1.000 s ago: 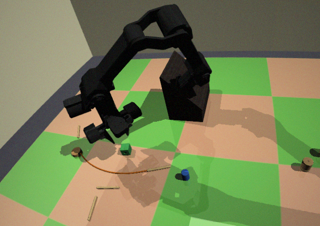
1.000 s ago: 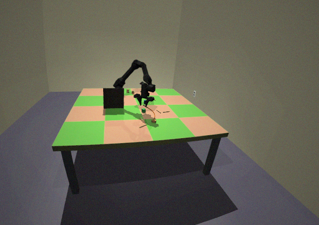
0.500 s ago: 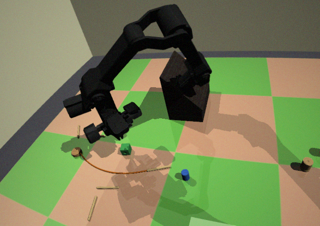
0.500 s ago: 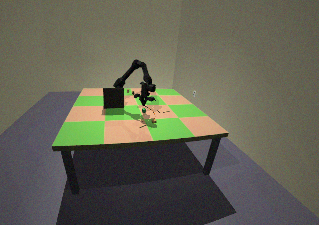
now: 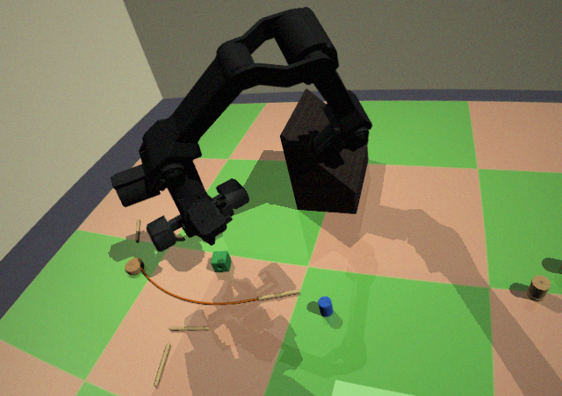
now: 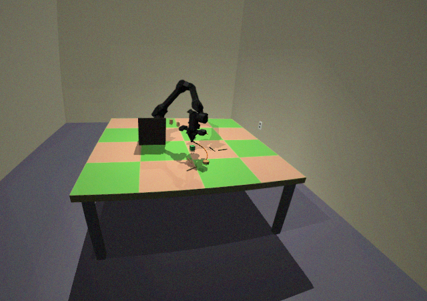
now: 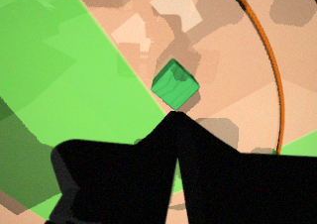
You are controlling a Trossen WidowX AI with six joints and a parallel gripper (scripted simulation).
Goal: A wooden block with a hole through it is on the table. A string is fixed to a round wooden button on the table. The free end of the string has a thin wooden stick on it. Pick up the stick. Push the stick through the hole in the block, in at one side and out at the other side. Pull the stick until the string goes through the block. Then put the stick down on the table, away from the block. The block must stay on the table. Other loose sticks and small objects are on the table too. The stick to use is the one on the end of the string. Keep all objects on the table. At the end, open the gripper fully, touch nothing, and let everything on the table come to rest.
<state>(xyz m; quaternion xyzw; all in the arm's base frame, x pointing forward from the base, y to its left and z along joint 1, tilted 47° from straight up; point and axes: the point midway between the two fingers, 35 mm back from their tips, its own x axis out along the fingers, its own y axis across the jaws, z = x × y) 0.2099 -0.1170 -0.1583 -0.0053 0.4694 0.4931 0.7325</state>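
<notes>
The green block is 1 cm ahead of my gripper tip, 1 cm to the left of it and 5 cm below it. The rest, counted from my gripper tip: thin stick (7 cm ahead, 13 cm to the left, 6 cm below); then round wooden button (4 cm ahead, 20 cm to the right, 5 cm below); then blue cylinder (8 cm ahead, 23 cm to the left, 5 cm below).
</notes>
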